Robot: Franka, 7 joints.
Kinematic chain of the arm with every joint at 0, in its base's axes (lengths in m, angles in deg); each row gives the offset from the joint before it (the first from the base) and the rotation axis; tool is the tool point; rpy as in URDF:
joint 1: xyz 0 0 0.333 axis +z
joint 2: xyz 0 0 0 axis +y
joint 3: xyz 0 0 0.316 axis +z
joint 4: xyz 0.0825 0 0 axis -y
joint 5: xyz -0.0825 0 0.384 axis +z
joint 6: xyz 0 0 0 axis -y
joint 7: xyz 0.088 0 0 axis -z
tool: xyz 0 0 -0.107 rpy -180 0 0
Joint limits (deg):
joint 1: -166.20..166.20
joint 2: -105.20..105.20
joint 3: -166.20..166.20
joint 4: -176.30..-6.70
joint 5: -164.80..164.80
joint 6: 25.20..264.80
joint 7: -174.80..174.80
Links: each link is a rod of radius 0.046 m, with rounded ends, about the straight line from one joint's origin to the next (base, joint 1, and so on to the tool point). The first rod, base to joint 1, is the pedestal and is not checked.
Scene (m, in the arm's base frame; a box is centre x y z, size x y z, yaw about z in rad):
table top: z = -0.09
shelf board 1: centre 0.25 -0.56 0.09 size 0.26 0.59 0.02 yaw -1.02
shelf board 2: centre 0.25 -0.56 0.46 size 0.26 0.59 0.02 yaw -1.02
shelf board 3: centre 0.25 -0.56 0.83 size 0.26 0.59 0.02 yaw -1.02
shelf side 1: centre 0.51 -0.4 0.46 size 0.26 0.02 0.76 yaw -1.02
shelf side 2: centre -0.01 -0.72 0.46 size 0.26 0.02 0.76 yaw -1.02
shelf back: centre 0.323 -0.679 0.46 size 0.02 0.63 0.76 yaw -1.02
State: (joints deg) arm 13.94 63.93 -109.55 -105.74 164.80 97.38 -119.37
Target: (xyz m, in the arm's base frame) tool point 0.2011 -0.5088 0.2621
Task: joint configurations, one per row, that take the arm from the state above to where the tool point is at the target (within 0.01 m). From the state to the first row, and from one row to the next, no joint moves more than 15 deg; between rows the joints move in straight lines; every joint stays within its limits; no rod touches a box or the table.
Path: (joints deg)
1: 21.65 71.93 -116.61 -118.29 164.80 96.74 -119.37
2: 29.37 79.94 -123.67 -130.84 164.80 96.10 -119.37
3: 37.08 87.94 -130.73 -143.39 164.80 95.46 -119.37
4: 44.80 95.94 -137.79 -155.94 164.80 94.82 -119.37
5: 41.60 89.64 -125.83 -158.37 163.07 95.94 -119.37
6: 38.39 83.34 -113.87 -160.81 161.34 97.06 -119.37
7: 35.19 77.03 -101.91 -163.24 159.61 98.19 -119.37
8: 31.99 70.73 -89.95 -165.67 157.88 99.31 -119.37
9: 24.57 70.76 -87.43 -155.58 158.21 99.81 -119.37
10: 17.15 70.79 -84.91 -145.49 158.54 100.30 -119.37
11: 9.73 70.82 -82.38 -135.40 158.86 100.80 -119.37

